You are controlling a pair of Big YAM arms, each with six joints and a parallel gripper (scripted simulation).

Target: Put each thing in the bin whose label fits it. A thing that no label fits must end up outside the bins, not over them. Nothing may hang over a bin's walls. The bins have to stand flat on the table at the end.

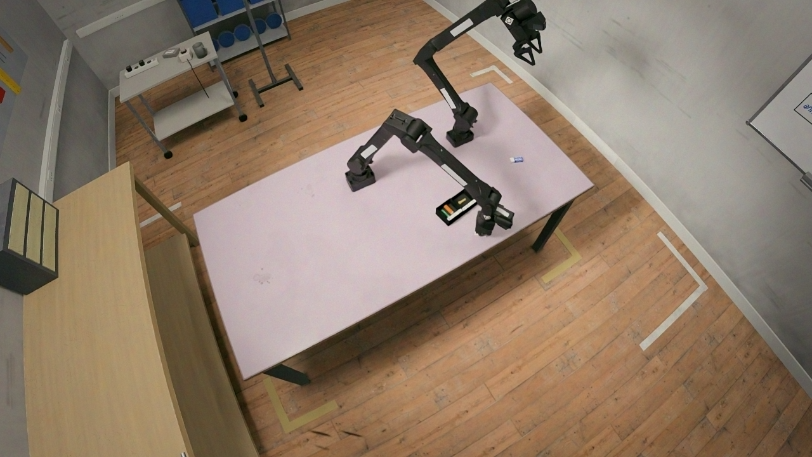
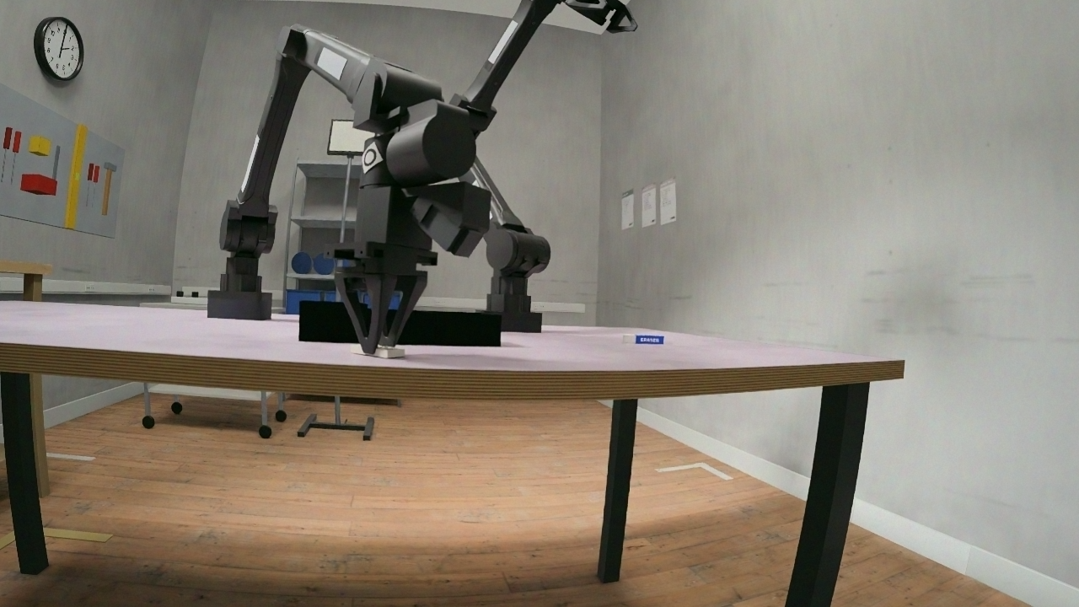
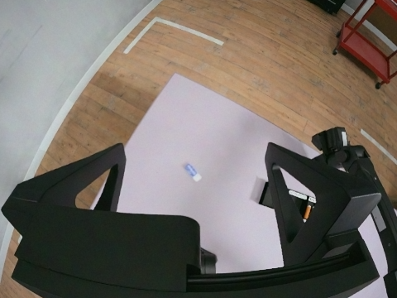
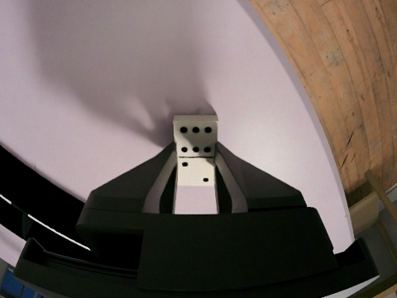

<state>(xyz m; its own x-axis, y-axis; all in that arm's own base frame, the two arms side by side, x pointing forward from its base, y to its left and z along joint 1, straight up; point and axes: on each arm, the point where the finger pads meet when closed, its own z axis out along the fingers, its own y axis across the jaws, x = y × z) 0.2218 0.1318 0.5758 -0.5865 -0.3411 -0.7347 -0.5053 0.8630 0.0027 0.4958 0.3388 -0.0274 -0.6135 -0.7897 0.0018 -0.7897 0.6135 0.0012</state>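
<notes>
Right now my right hand is 170 mm past the brass bolt and 10 mm to the right of it. The rest, counted from my right hand: eraser: 250 mm behind, 380 mm to the left; then orange battery: 160 mm behind, 60 mm to the right; then white die: right at my right hand.
</notes>
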